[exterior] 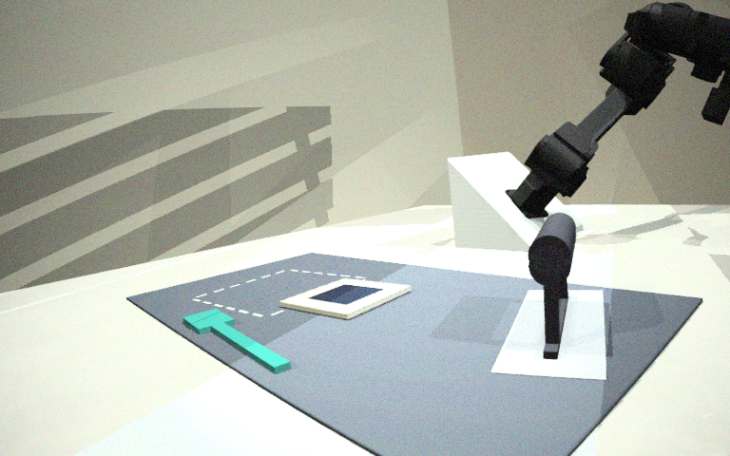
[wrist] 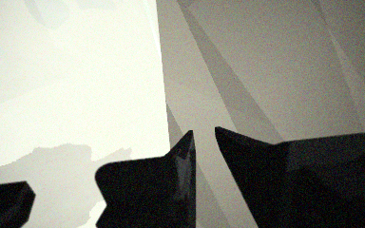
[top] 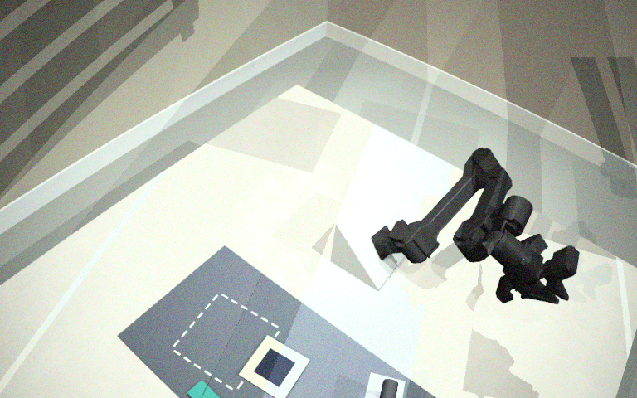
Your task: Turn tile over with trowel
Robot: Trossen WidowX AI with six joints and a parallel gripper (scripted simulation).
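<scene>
Now: the trowel 34 cm ahead of my gripper tip, 16 cm to the right of it and 17 cm below it. Round my gripper tip: teal t-shaped flat piece 57 cm ahead, 39 cm to the right, 21 cm below; then grey mat 43 cm ahead, 38 cm to the right, 23 cm below; then tile 42 cm ahead, 38 cm to the right, 21 cm below.
</scene>
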